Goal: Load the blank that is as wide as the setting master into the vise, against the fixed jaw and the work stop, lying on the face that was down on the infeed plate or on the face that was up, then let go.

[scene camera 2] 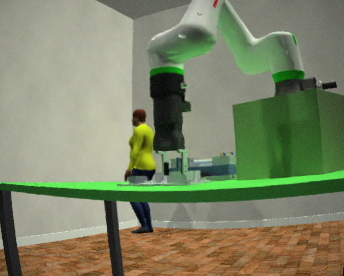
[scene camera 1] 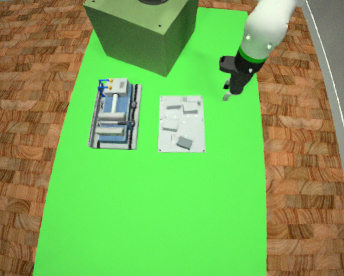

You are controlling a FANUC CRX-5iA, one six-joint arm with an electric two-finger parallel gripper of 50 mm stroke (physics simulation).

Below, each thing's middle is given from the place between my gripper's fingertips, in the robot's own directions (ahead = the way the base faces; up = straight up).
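Labels:
I can see the white infeed plate point(scene camera 1: 194, 129), and it is 2 cm below my hand, 15 cm ahead of it and 17 cm to the right of it.

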